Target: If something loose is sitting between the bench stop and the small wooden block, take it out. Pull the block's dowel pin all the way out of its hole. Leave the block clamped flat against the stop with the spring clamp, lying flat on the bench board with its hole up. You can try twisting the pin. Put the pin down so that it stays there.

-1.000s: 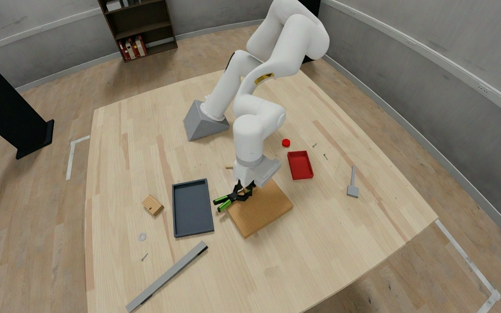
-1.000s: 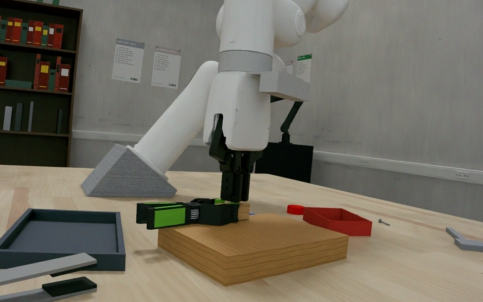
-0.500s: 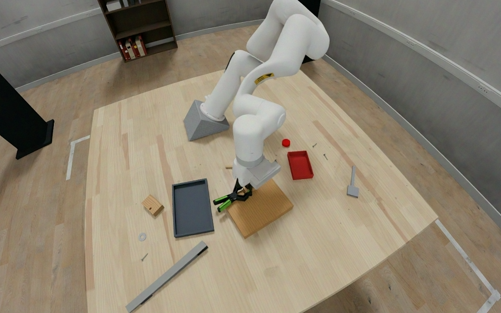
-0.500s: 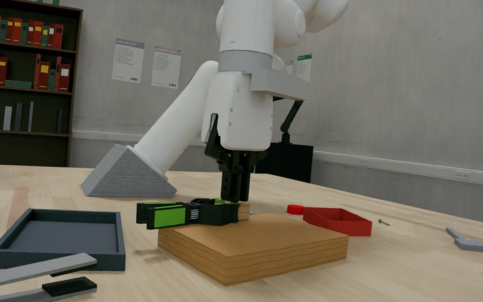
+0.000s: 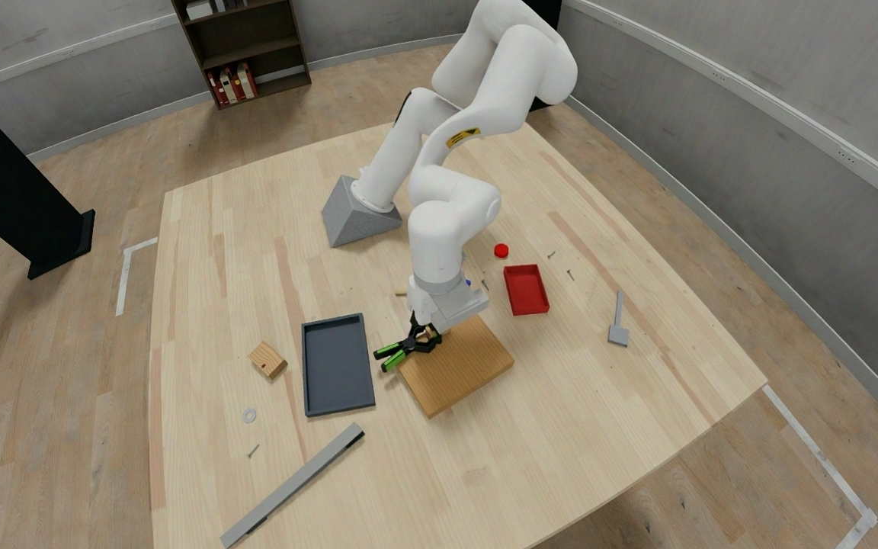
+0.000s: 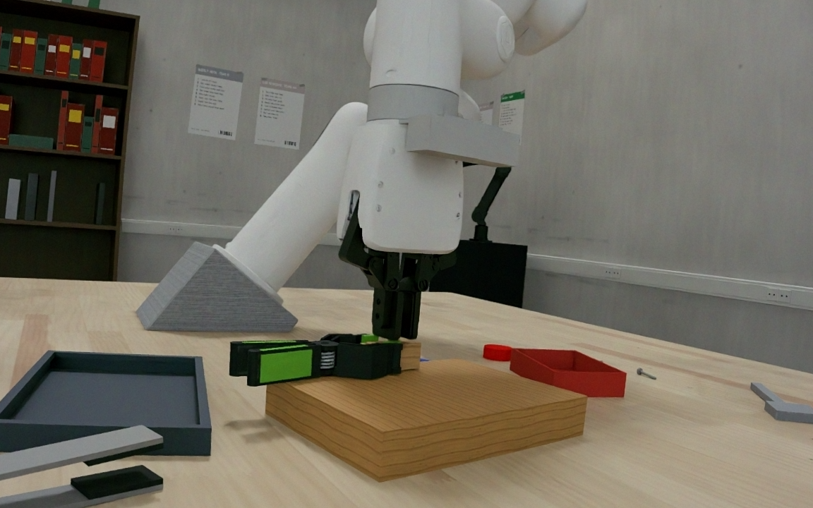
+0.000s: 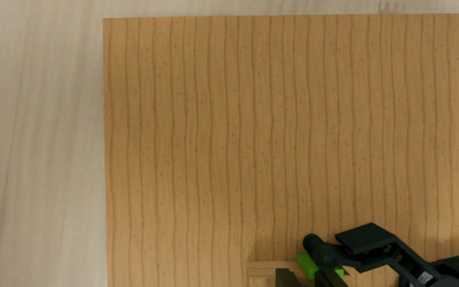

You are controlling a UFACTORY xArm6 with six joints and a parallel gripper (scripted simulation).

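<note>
Right now my hand is 2 cm above the dowel pin. From my hand the other things lie so: loose dowel (13 cm behind, 1 cm to the left, 7 cm below); then bench board (6 cm ahead, 1 cm to the right, 6 cm below); then small wooden block (4 cm below).
</note>
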